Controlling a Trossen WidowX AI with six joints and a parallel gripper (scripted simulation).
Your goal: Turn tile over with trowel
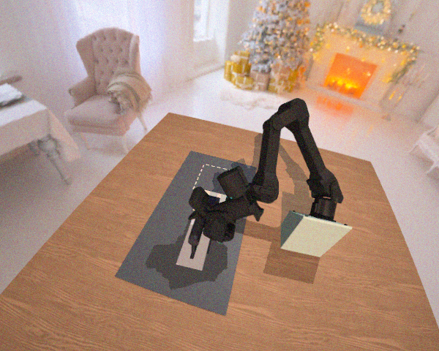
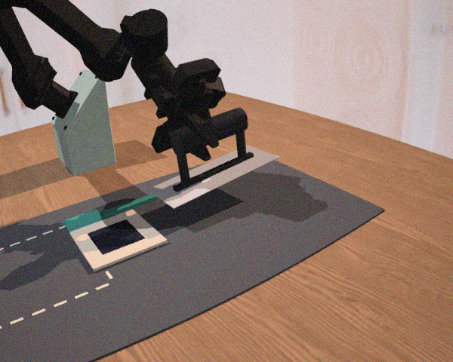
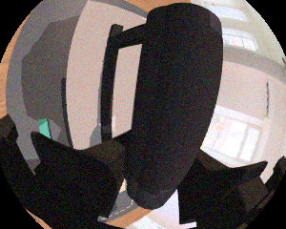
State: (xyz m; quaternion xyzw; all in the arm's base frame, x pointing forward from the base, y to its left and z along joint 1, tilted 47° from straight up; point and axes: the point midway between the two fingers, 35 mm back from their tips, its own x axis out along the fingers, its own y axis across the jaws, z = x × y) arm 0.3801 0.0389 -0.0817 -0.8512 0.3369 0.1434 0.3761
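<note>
Right now the grey mat is 120 mm to the right of my gripper tip, 110 mm below it and 10 mm behind it. The rest, counted from my gripper tip: teal trowel (120 mm to the right, 100 mm behind, 90 mm below); then tile (150 mm to the right, 90 mm below, 30 mm behind).
</note>
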